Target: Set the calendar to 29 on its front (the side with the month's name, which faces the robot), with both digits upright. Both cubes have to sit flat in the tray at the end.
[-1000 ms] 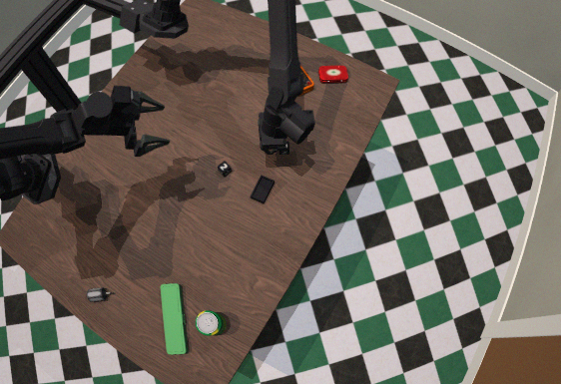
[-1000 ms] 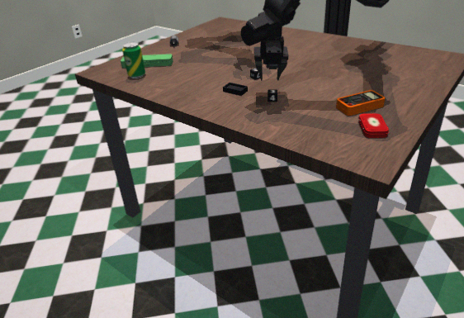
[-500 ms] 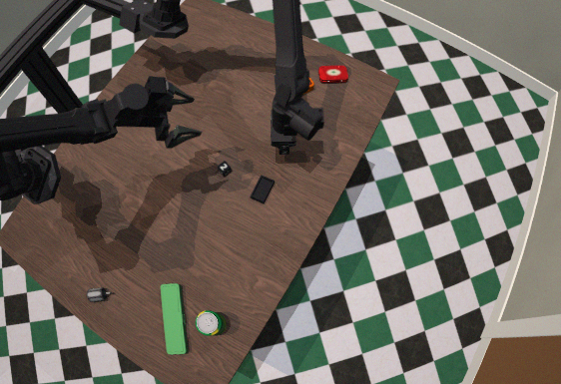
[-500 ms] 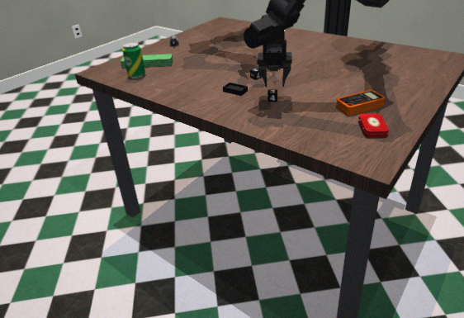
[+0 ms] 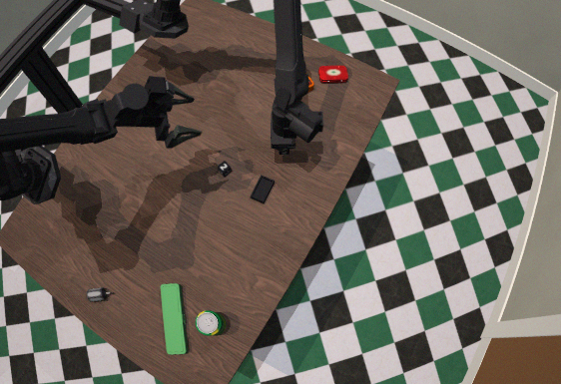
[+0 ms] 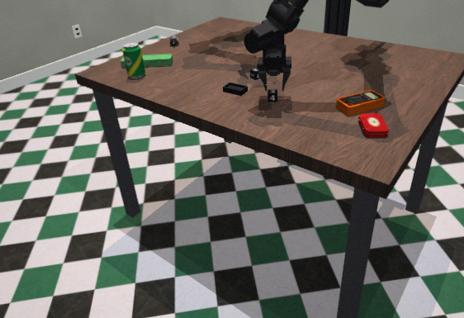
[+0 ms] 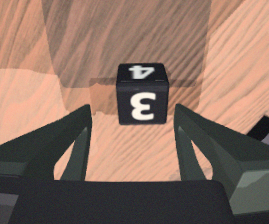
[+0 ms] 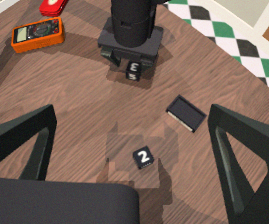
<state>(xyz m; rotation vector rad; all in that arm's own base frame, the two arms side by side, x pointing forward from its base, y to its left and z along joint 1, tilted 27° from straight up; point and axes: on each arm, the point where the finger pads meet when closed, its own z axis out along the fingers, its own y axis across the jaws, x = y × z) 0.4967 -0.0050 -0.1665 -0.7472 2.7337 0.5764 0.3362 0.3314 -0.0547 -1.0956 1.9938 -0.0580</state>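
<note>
The black cube is 1 cm ahead of my left hand and 2 cm below it. Round my left hand: black calendar tray 2 cm ahead, 14 cm to the right, 3 cm below; green case 1 cm ahead, 60 cm to the right, 3 cm below; red box 2 cm ahead, 31 cm to the left, 2 cm below.
</note>
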